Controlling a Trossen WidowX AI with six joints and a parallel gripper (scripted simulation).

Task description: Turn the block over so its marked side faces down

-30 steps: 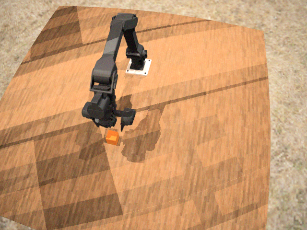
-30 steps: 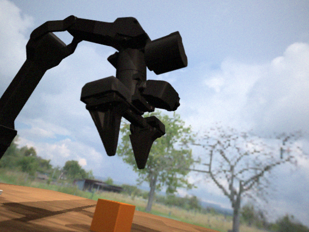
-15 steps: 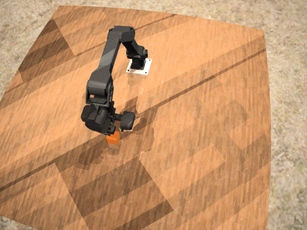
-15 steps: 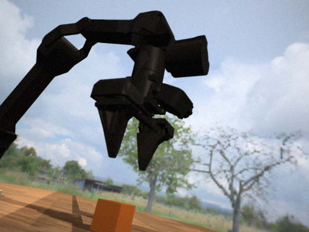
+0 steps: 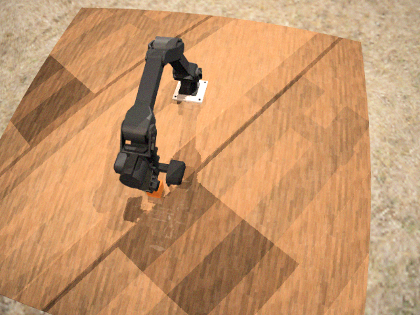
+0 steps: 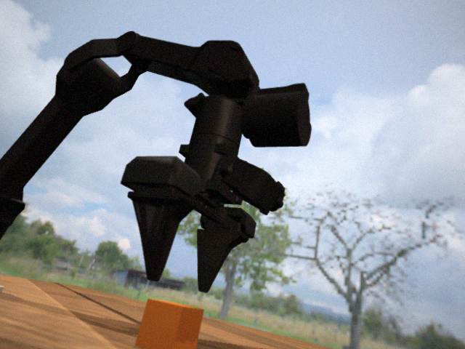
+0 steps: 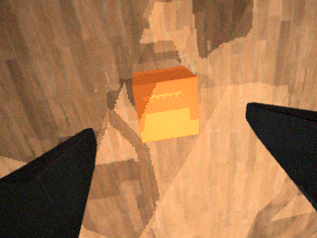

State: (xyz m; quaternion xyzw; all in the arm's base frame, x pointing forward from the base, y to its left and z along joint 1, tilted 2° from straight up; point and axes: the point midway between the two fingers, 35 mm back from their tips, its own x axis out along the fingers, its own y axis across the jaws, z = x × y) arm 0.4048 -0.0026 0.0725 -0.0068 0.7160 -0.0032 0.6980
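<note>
The orange block is 4 cm below my gripper tip and 1 cm behind it.
</note>
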